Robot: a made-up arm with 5 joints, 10 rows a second.
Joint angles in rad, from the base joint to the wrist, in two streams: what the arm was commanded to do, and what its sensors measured. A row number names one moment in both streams.
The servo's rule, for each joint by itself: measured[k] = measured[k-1] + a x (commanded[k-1-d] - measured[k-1]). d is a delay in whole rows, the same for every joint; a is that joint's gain. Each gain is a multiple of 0.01, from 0.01 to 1. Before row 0 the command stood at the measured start. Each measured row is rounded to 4 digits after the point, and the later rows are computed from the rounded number. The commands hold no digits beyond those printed.
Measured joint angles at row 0:
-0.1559 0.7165 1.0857 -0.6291 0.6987
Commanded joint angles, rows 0 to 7:
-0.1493 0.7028 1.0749 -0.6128 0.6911
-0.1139 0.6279 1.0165 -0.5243 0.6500
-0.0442 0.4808 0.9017 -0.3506 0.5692
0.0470 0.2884 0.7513 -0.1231 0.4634
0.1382 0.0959 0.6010 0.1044 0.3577
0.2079 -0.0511 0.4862 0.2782 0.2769
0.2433 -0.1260 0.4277 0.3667 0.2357
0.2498 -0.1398 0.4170 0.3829 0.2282
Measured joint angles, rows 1 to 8:
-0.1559 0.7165 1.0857 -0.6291 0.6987
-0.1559 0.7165 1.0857 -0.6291 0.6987
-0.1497 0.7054 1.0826 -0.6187 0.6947
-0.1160 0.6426 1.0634 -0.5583 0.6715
-0.0485 0.5115 1.0165 -0.4254 0.6183
0.0413 0.3308 0.9396 -0.2319 0.5378
0.1324 0.1405 0.8414 -0.0167 0.4441
0.2034 -0.0147 0.7384 0.1720 0.3572
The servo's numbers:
d 2
a 0.94 0.81 0.29 0.64 0.52

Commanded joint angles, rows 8 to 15:
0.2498 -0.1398 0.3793 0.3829 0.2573
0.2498 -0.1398 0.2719 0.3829 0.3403
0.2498 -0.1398 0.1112 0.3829 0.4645
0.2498 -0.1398 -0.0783 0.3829 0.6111
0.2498 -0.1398 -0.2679 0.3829 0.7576
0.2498 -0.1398 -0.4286 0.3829 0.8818
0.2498 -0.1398 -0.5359 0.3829 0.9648
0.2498 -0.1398 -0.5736 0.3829 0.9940
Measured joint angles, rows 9 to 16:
0.2409 -0.1049 0.6483 0.2966 0.2940
0.2493 -0.1332 0.5812 0.3518 0.2598
0.2498 -0.1385 0.5226 0.3717 0.2585
0.2498 -0.1396 0.4499 0.3789 0.3010
0.2498 -0.1398 0.3517 0.3815 0.3860
0.2498 -0.1398 0.2270 0.3824 0.5031
0.2498 -0.1398 0.0835 0.3827 0.6354
0.2498 -0.1398 -0.0650 0.3828 0.7635

